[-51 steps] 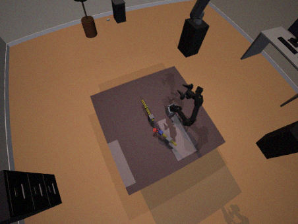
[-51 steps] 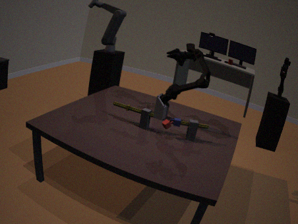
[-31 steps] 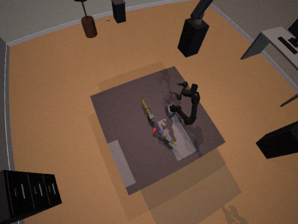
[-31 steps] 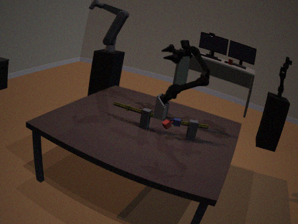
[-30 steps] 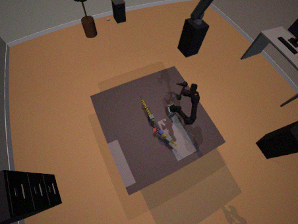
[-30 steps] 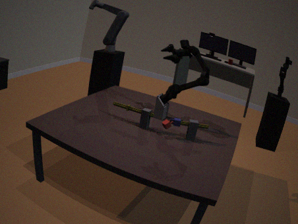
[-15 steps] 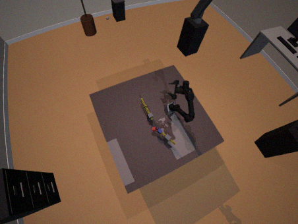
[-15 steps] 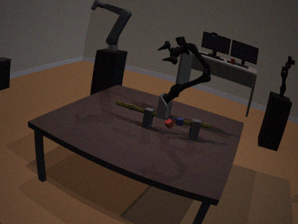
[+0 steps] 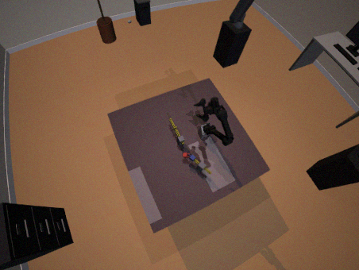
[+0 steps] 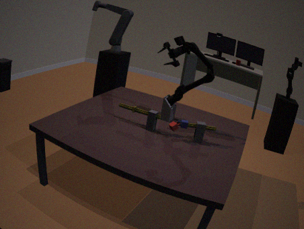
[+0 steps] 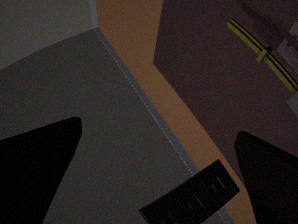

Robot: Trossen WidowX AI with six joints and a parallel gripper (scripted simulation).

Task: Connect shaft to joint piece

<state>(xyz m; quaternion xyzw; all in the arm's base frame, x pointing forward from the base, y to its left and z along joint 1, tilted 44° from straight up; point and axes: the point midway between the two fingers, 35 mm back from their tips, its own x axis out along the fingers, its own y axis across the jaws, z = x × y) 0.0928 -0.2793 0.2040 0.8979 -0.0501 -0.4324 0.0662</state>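
Now: gripper tip 160 mm short of the red square joint piece, 220 mm to the right of it and 370 mm above it.
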